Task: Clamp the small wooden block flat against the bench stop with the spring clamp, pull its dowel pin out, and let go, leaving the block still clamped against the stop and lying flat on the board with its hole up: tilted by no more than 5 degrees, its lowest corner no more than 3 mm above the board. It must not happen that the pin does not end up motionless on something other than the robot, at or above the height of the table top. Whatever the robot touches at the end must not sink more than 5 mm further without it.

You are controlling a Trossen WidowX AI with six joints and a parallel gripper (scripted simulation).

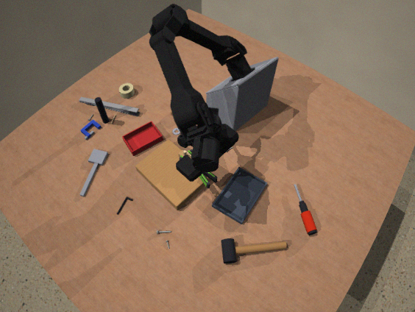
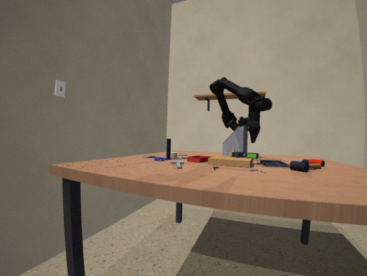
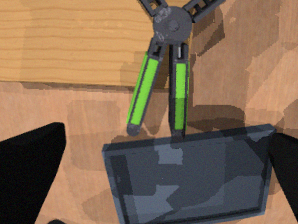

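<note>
The dowel pin lies 10 cm to the right of my hand, 9 cm below it and 1 cm behind it. From my hand the other things lie so: small wooden block (10 cm to the right, 10 cm below, 1 cm behind); wooden board (13 cm below, 10 cm to the right, 5 cm ahead); bench stop (10 cm to the right, 10 cm below, 2 cm behind).
</note>
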